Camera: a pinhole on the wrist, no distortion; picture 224 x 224 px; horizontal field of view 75.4 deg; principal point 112.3 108.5 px. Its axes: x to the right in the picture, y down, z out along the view. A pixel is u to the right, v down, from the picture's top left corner.
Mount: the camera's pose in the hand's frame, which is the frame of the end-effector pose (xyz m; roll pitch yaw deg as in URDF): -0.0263 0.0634 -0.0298 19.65 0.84 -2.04
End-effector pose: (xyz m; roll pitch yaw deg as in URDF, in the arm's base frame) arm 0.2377 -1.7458 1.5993 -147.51 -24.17 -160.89
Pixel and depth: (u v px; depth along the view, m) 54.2 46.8 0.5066
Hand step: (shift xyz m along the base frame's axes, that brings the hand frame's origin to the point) 0.2937 -0.3833 -0.2391
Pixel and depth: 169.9 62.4 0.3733
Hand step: -0.0571 -0.3388 -0.0790
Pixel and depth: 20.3 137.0 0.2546
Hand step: 0.1106 -0.0647 -0.2673
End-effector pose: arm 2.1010 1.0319 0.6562 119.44 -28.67 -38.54
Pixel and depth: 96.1 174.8 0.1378
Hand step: -0.1189 -0.0887 -0.0123
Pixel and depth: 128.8 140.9 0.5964
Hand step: -0.1644 -0.5010 -0.2362
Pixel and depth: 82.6 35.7 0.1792
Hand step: -0.0337 -0.0443 -0.1402
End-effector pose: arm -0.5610 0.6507 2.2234 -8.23 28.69 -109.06
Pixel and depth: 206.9 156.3 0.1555
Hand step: 0.0286 -0.1442 0.0708
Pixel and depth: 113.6 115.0 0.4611
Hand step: -0.0717 -0.1682 0.3760
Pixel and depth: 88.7 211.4 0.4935
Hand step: 0.2357 -0.2575 0.4963
